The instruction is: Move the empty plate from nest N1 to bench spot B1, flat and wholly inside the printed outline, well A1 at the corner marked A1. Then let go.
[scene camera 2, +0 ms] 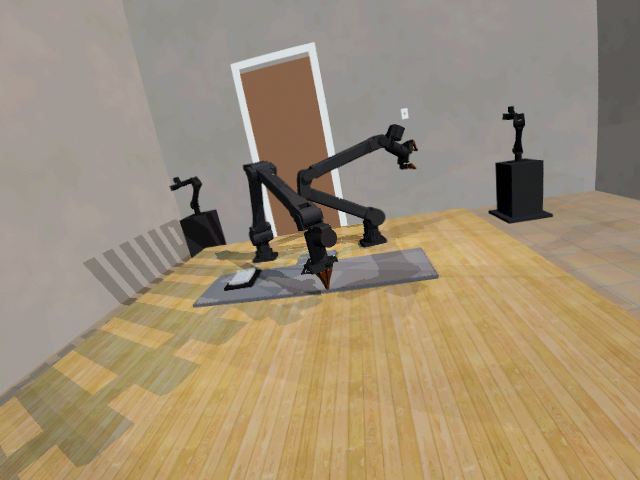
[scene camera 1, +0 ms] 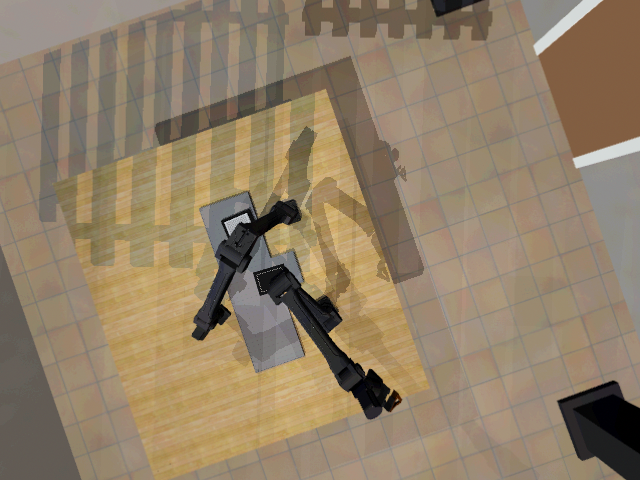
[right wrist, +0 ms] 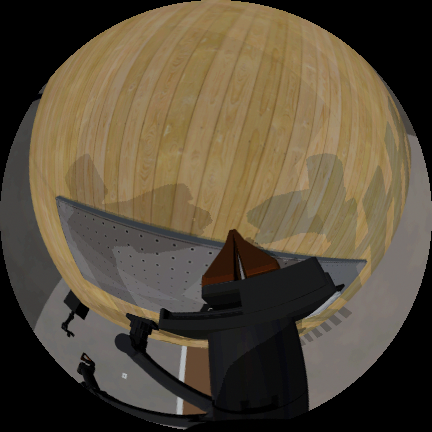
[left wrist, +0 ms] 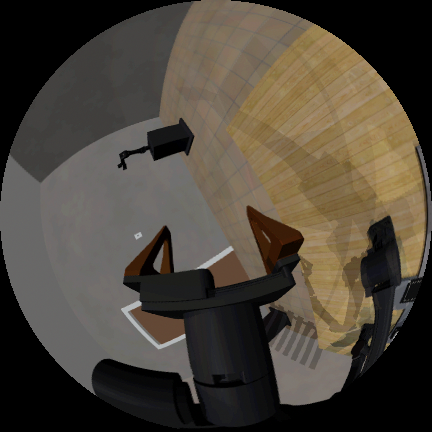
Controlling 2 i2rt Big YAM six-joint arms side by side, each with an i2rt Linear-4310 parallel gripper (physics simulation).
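Where they show: left gripper, between the fingertips: (scene camera 2: 416, 159) (scene camera 1: 391, 391) (left wrist: 205, 219); right gripper, between the fingertips: (scene camera 2: 327, 289) (scene camera 1: 224, 309) (right wrist: 232, 233); left arm's base, origin of its link: (scene camera 2: 373, 242) (scene camera 1: 325, 309) (right wrist: 142, 320) (left wrist: 383, 237); right arm's base, origin of its link: (scene camera 2: 265, 258) (scene camera 1: 290, 212).
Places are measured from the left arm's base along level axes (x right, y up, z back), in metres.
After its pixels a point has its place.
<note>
A white plate (scene camera 1: 237, 222) {x 0.637, y 0.036, z -0.148 m} (scene camera 2: 242, 277) {x 0.616, y 0.039, z -0.181 m} sits in a black frame near one end of the grey perforated slab (scene camera 1: 279, 348) {x -0.043, y 0.013, z -0.317 m} (scene camera 2: 408, 262) {x -0.043, y 0.013, z -0.343 m} (right wrist: 150, 272) {x 0.159, y 0.013, z -0.347 m}. A black rectangle with a dotted white outline (scene camera 1: 262, 282) {x 0.302, y 0.015, z -0.209 m} lies near the slab's middle, partly under the left arm; I cannot tell what it is. The marks N1, B1 and A1 are not readable. My left gripper (scene camera 1: 394, 400) {x -0.308, y 0.349, z 0.094 m} (scene camera 2: 414, 156) {x -0.308, y 0.349, z 0.094 m} (left wrist: 205, 219) {x -0.308, y 0.349, z 0.094 m} is open and empty, raised high, far from the plate. My right gripper (scene camera 2: 327, 287) {x 0.287, y 0.033, z -0.447 m} (right wrist: 232, 233) {x 0.287, y 0.033, z -0.447 m} is shut on nothing, pointing down by the slab's long edge, right of the plate in scene camera 2.
The slab lies on a wooden table (scene camera 1: 170, 403) {x 0.011, y 0.000, z -0.973 m} (scene camera 2: 372, 372) {x 0.245, y 0.000, z -0.833 m} (right wrist: 215, 100) {x 0.265, y 0.000, z -0.592 m}. Both arms stand behind the slab in scene camera 2, and the right arm's elbow passes close beside the plate in scene camera 1. Small arms on black pedestals (scene camera 2: 519, 191) (scene camera 2: 203, 232) (left wrist: 169, 142) stand off the table.
</note>
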